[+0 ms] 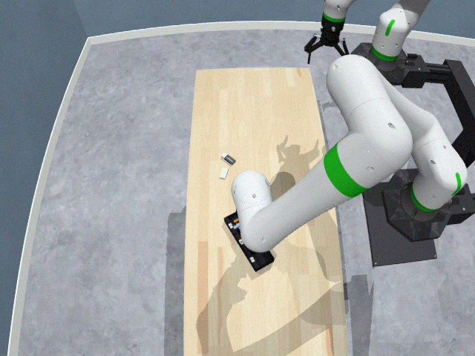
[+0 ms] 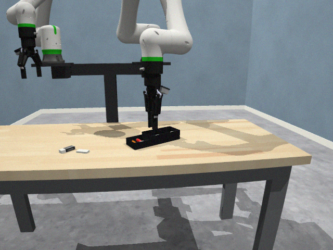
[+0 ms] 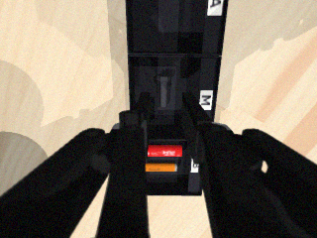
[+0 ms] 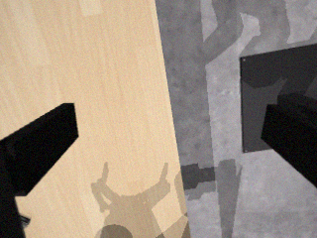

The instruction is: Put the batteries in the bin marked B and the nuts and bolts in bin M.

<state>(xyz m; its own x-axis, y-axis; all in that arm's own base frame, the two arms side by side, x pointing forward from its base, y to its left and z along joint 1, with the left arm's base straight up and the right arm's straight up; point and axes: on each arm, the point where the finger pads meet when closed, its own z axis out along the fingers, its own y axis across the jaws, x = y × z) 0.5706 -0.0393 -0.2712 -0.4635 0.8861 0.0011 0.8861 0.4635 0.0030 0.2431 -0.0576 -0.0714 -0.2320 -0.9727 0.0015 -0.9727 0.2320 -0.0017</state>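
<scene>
Right now the black three-part bin block is 1 cm ahead of my left hand and 8 cm below it. Also, from my left hand: orange battery 5 cm ahead, 8 cm to the right, 9 cm below; dark bolt 1 cm to the left, 9 cm below; red battery 4 cm ahead, 6 cm to the right, 8 cm below.
</scene>
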